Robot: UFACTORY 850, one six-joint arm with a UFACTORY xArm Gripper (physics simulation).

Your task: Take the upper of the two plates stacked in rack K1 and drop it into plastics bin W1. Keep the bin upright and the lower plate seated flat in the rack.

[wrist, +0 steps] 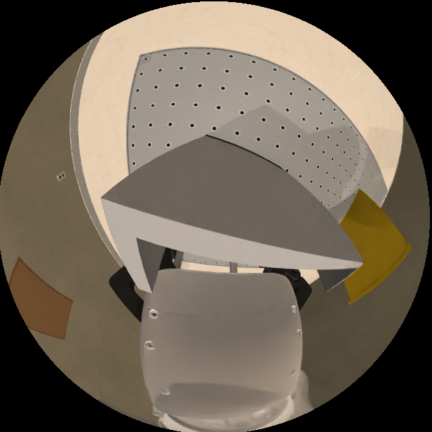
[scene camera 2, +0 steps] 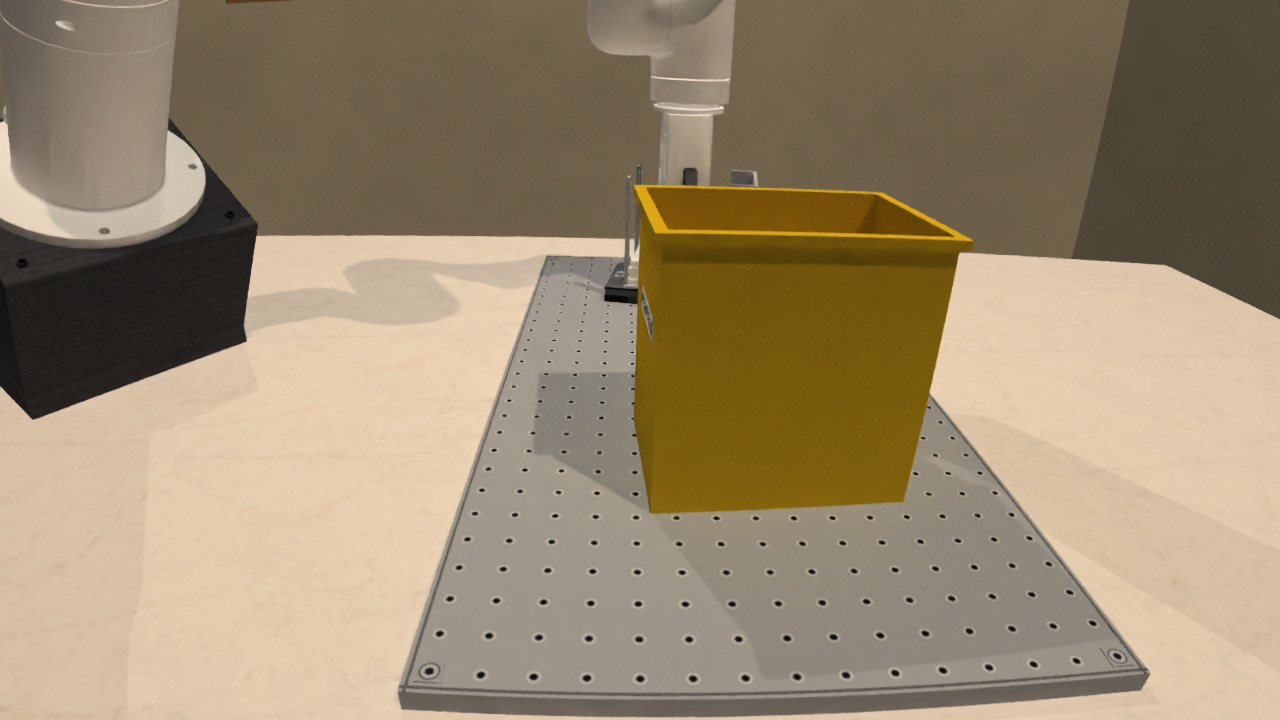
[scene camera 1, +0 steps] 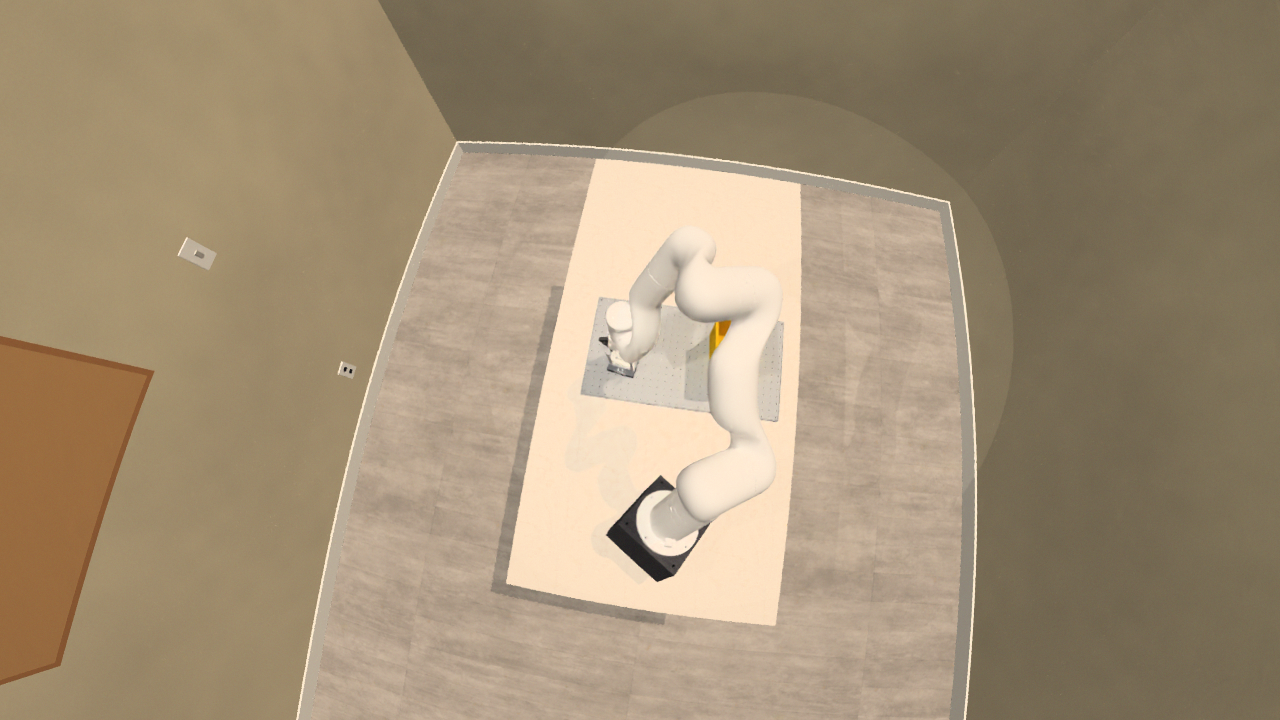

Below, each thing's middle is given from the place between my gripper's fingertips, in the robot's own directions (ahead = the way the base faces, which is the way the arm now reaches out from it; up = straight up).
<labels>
I see the yellow bin W1 [scene camera 2: 787,339] 30 mm ahead of my hand, 360 mm to the right of it and 40 mm above it.
</labels>
